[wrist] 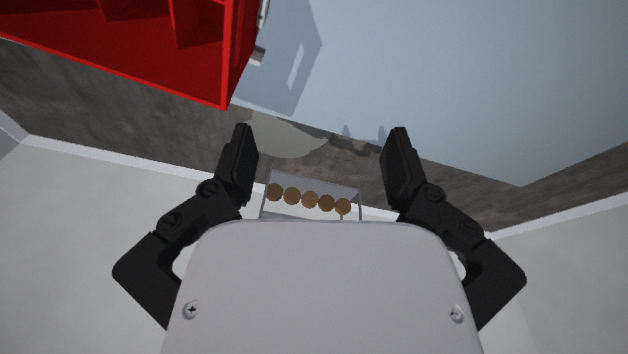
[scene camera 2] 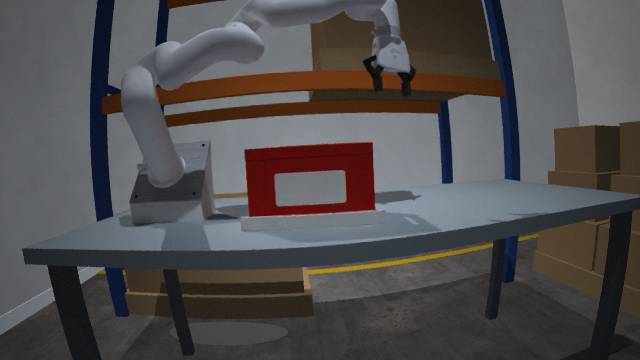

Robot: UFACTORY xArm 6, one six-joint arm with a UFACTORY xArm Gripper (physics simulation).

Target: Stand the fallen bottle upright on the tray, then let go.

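Places are measured from the arm's base along level axes (x ahead, y left, z up), in metres.
Pixels of known places: gripper, fingertip midpoint: (wrist: 320,141) (scene camera 2: 393,93); arm's base at its link origin: (scene camera 2: 166,171).
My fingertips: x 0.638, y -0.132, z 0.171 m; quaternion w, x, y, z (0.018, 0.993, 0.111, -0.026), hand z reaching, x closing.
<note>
For each thing: its top centre in the pictures, then the offset to it from my fingertips. "spot": a spot on its surface instead. Level surfaces: height alone.
- low white strip at a spot on its surface: (scene camera 2: 313,220) spot: dz -0.291, dx -0.245, dy -0.115 m
- red crate at its top centre: (scene camera 2: 308,146) dz -0.133, dx -0.232, dy -0.011 m
- grey-blue table at its surface level: dz -0.309 m
My gripper (scene camera 2: 392,92) (wrist: 320,141) is open and empty, high above the table and to the right of the red crate in the scene view. The fallen bottle does not show in either view; the crate could hide it in the scene view. A low white strip (scene camera 2: 313,220), which may be the tray's edge, lies along the foot of the crate. I cannot tell whether it belongs to the tray.
A red crate (scene camera 2: 310,161) (wrist: 150,55) with inner dividers stands on the grey-blue table (scene camera 2: 480,200) (wrist: 475,75), right of the arm's base (scene camera 2: 172,200). A tall shelf rack (scene camera 2: 506,100) stands behind. Cardboard boxes (scene camera 2: 575,150) are stacked on the right.
</note>
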